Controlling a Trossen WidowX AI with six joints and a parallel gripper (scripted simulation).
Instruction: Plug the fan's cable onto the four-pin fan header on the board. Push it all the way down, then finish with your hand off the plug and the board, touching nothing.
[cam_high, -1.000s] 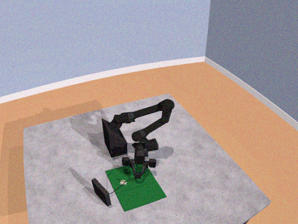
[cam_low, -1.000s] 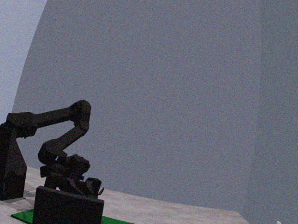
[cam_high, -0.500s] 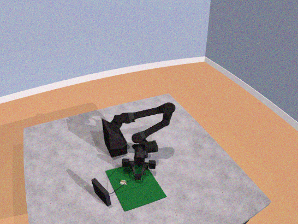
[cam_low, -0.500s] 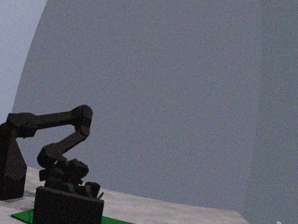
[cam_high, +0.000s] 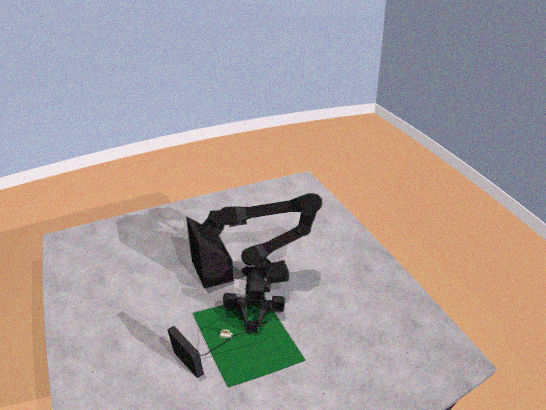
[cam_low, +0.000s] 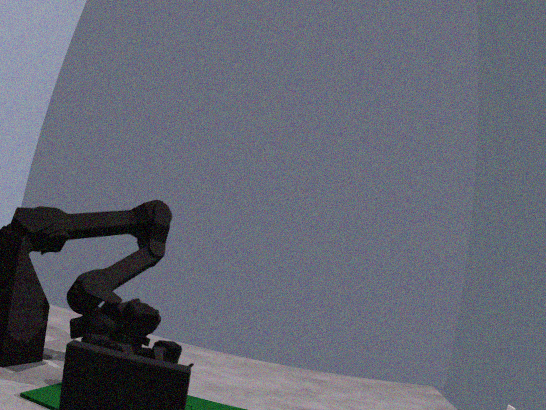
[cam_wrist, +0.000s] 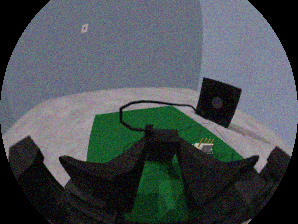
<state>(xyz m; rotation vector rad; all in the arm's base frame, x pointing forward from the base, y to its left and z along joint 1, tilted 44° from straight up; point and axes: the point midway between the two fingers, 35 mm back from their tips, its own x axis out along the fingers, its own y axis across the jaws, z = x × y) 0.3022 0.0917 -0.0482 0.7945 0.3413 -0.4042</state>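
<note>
Right now my gripper tip is 1 cm short of the green board, 2 cm to the left of it and 5 cm above it. The rest, counted from my gripper tip: black plug 1 cm below; then white four-pin header 2 cm behind, 8 cm to the right, 4 cm below; then black fan 3 cm ahead, 21 cm to the right, 2 cm above.
</note>
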